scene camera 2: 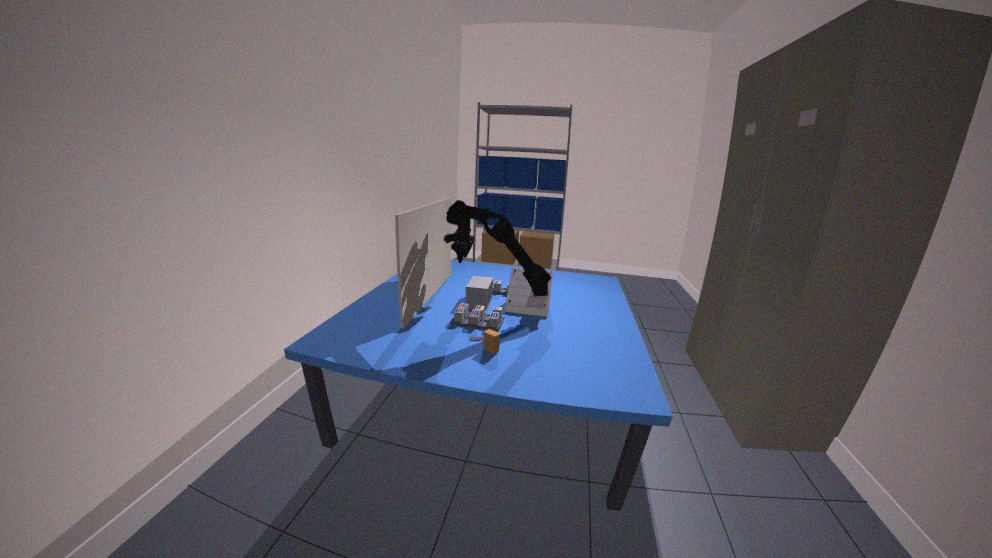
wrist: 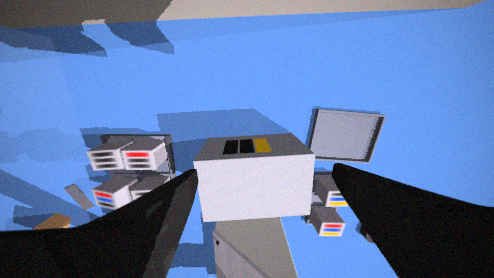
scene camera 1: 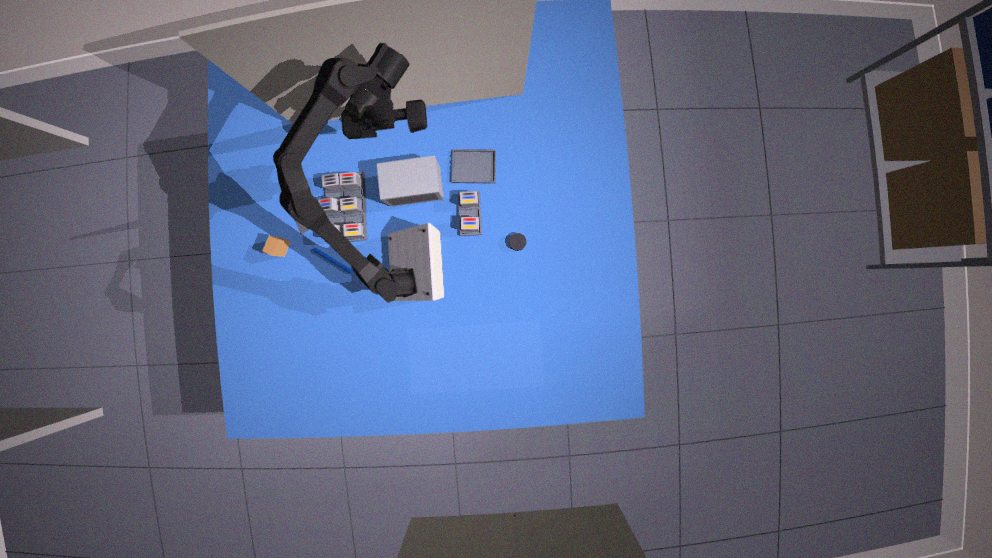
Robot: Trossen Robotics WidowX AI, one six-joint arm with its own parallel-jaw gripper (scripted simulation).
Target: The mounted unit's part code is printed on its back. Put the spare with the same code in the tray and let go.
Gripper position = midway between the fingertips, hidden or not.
My gripper (scene camera 1: pixel 394 133) is open and holds nothing. Also in view: a mounted unit (scene camera 1: pixel 416 180), a shallow grey tray (scene camera 1: pixel 469 165) and an upright panel (scene camera 1: pixel 452 58).
My gripper also shows in the wrist view (wrist: pixel 265 172). The mounted unit is seen too in scene camera 2 (scene camera 2: pixel 479 290) and in the wrist view (wrist: pixel 258 176). The shallow grey tray also shows in the wrist view (wrist: pixel 340 136).
